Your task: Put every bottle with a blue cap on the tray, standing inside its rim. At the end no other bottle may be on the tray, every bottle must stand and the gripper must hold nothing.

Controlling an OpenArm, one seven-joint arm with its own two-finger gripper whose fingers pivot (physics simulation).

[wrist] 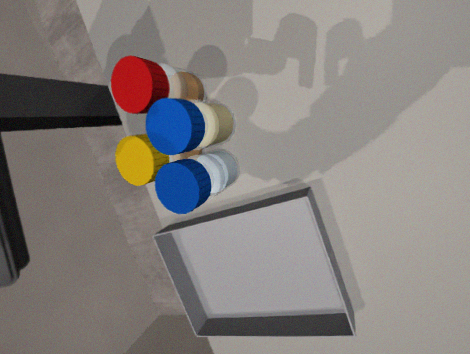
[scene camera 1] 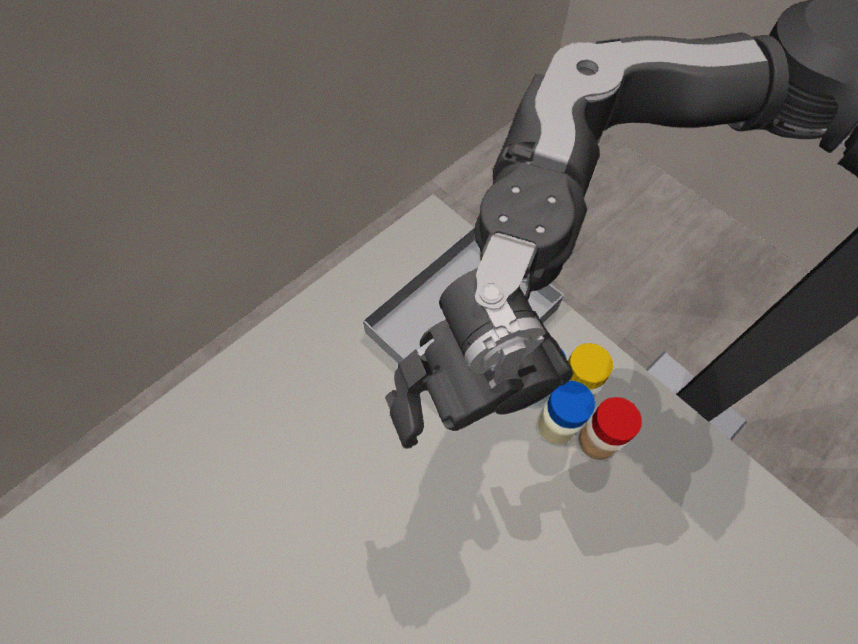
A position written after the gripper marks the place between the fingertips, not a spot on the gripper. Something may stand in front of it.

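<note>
The scene has the gripper [scene camera 1: 476, 391] in it, along with a grey tray [scene camera 1: 397, 325]. A yellow-capped bottle [scene camera 1: 592, 364] [wrist: 138, 161] can be seen as well, and so can a red-capped bottle [scene camera 1: 616, 421] [wrist: 137, 83]. A blue-capped bottle [wrist: 183, 185] is there too.
</note>
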